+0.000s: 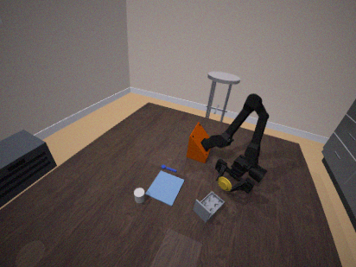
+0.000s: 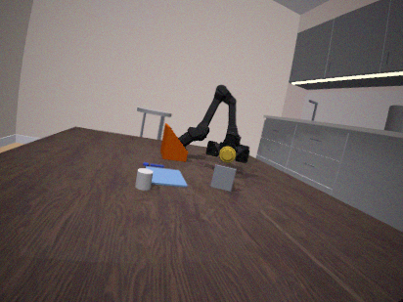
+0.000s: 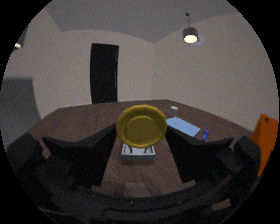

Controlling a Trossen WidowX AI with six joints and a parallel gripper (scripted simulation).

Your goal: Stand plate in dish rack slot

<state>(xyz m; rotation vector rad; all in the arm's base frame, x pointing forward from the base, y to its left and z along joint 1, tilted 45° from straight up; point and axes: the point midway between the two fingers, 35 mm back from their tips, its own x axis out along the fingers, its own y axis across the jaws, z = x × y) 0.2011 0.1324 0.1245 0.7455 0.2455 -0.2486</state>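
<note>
Right now the grey dish rack is 6 cm ahead of my gripper tip, 2 cm to the right of it and 7 cm below it. Round my gripper tip: yellow plate: 1 cm behind; blue mat: 8 cm ahead, 23 cm to the right, 10 cm below; blue spoon: 2 cm behind, 29 cm to the right, 9 cm below.
</note>
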